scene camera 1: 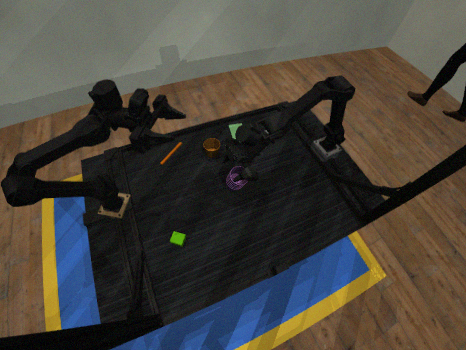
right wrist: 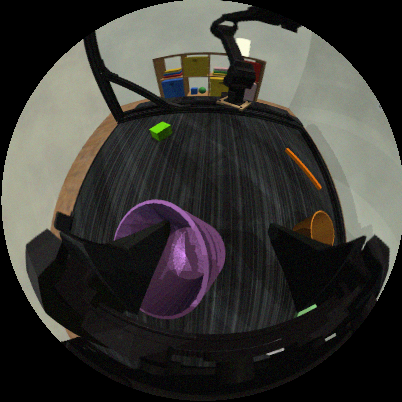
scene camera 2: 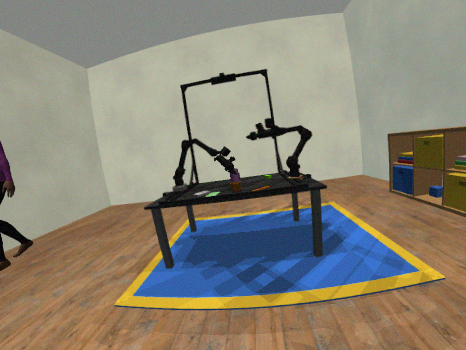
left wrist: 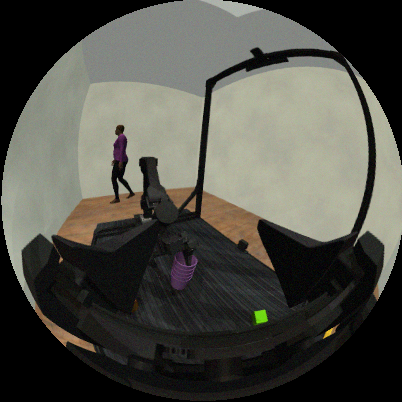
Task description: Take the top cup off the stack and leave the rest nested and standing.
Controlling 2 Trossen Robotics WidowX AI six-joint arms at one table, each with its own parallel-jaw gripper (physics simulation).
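Places are measured from the left arm's base along level axes (x ahead, y left, z up), in centimetres.
Pixels of known places: left gripper, between the fingertips: (scene camera 1: 180, 127) (scene camera 2: 249, 136) (left wrist: 209, 224); right gripper, between the fingertips: (scene camera 1: 227, 172) (right wrist: 220, 227) (scene camera 2: 236, 173) (left wrist: 176, 275); left arm's base, origin of its link: (scene camera 1: 114, 203) (right wrist: 234, 100) (scene camera 2: 295, 176); right arm's base, origin of its link: (scene camera 1: 327, 145) (scene camera 2: 179, 185) (left wrist: 147, 215).
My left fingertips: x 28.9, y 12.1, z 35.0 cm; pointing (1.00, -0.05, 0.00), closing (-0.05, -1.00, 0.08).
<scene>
Ahead of a thing's pixels: the offset from my left fingertips to its top centre.
A stack of nested purple cups (scene camera 1: 233, 184) (scene camera 2: 235, 177) (left wrist: 180, 278) (right wrist: 216, 245) is on the table and leans to one side in both wrist views. The top cup {dx +17.6, dy +3.0, dz -23.6 cm} (right wrist: 172, 306) has its open mouth facing the right wrist camera. My right gripper (scene camera 1: 234, 161) (right wrist: 220, 227) is open at the stack. One finger reaches inside the top cup's mouth; the other is outside, with a gap between it and the cup's wall. Whether the inner finger touches the wall is unclear. My left gripper (scene camera 1: 177, 126) (scene camera 2: 248, 136) (left wrist: 209, 224) is open and empty, high above the table, away from the stack.
An orange cup {dx +3.8, dy +21.0, dz -31.8 cm} (scene camera 1: 211, 148) (scene camera 2: 235, 187) (right wrist: 322, 231) stands near the stack. A light green piece {dx +14.8, dy +35.1, dz -36.9 cm} (scene camera 1: 234, 131) (scene camera 2: 212, 194), an orange stick {dx -14.2, dy +17.3, dz -36.9 cm} (scene camera 1: 171, 153) (scene camera 2: 260, 188) (right wrist: 303, 168) and a green block {dx -0.8, dy -20.8, dz -35.1 cm} (scene camera 1: 178, 238) (left wrist: 260, 316) (right wrist: 160, 131) lie on the table.
</scene>
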